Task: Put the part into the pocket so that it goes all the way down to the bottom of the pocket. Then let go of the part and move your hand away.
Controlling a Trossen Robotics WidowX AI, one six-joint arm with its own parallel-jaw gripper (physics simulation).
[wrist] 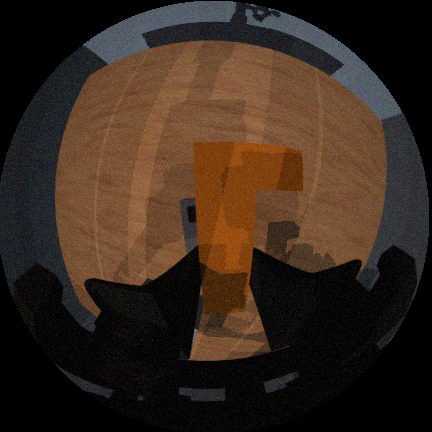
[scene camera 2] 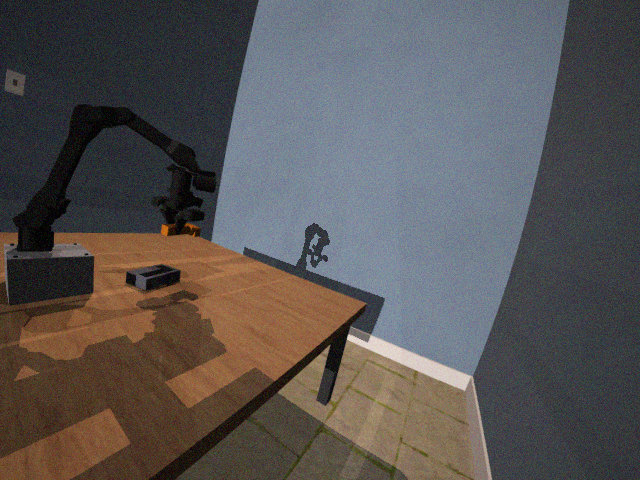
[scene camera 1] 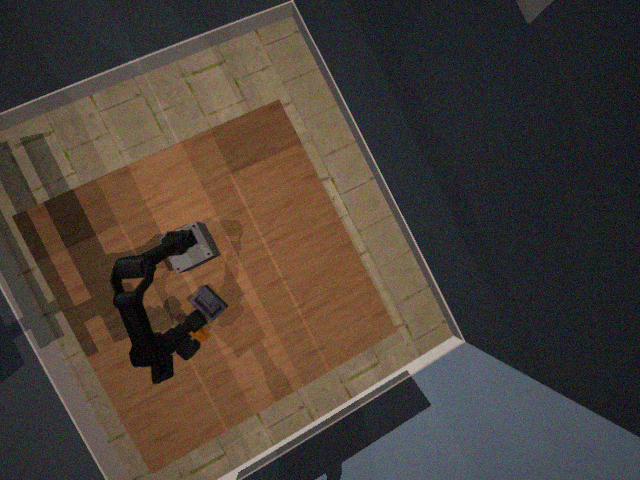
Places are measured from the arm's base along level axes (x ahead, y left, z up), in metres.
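Where they show: gripper, between the fingertips: [wrist: 221, 249] [scene camera 2: 174, 232]; arm's base, origin of its link: [scene camera 2: 34, 248] [scene camera 1: 187, 239].
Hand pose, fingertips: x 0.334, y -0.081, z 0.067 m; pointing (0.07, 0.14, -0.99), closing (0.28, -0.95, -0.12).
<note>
Each offset is from my fingertips to the top centre of the thing. Level surfaces: height alone.
The orange L-shaped part @[dx +0.018, dy -0.012, dz +0.030 m] [scene camera 1: 202, 334] [scene camera 2: 192, 230] [wrist: 225, 210] is held above the table. My gripper [scene camera 1: 196, 330] [scene camera 2: 180, 226] [wrist: 221, 249] is shut on its long arm; the short arm points right in the wrist view. The dark grey block with the pocket @[dx -0.045, dy +0.017, dz -0.135 m] [scene camera 1: 216, 312] [scene camera 2: 155, 281] [wrist: 186, 232] stands on the table, its opening facing up. In scene camera 1 the part is below the block, beside it and not over the opening. In the wrist view the part hides most of the block, and a dark bit of the pocket shows at its left edge.
The grey base box [scene camera 1: 199, 255] [scene camera 2: 49, 279] of the arm stands on the wooden table @[dz -0.171 m] [scene camera 1: 310, 232] [scene camera 2: 268, 310] [wrist: 250, 75], near the block. The raised arm [scene camera 1: 136, 320] [scene camera 2: 64, 165] bends over the table. Dark shadows fall across the table top.
</note>
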